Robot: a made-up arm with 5 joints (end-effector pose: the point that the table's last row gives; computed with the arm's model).
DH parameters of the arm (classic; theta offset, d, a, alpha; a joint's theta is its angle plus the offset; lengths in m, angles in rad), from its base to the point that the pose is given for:
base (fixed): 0 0 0.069 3.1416
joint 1: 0 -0.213 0.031 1.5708
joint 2: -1.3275 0 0.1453 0
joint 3: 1.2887 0 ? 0
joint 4: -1.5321 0.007 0 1.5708
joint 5: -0.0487 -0.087 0 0
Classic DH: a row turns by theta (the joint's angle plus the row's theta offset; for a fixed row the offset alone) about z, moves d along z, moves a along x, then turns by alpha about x.
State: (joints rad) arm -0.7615 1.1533 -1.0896 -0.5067 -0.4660
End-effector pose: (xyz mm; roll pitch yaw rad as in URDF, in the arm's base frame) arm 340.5 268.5 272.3 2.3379 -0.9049 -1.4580
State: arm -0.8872 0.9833 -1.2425 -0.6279 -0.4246
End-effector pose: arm 282.2 272.8 367.4 2.7860 -0.5970 -1.6706
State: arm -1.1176 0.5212 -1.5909 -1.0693 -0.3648
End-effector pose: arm 125.0 131.0 506.7 -2.8904 0.5154 -1.5440
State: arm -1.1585 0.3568 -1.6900 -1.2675 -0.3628
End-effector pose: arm 88.2 61.4 504.3 -2.5540 0.9039 -1.2799
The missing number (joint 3, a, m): 0.1291
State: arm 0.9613 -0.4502 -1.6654 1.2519 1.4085
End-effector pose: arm 67.0 15.1 529.1 -2.4457 -0.1365 0.7709
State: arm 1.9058 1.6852 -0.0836 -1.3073 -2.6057
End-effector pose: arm -7.0 -239.7 7.8 0.9964 1.0078 2.3058
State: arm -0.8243 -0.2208 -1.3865 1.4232 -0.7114
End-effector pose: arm 138.6 85.6 502.9 1.8349 -0.7931 -0.9368
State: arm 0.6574 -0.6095 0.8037 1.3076 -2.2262
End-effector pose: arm 162.3 -63.2 241.9 0.0527 0.0447 -2.9311
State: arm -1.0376 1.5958 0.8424 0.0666 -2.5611
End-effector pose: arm 66.0 8.7 35.5 -0.6009 -0.7655 -1.3240
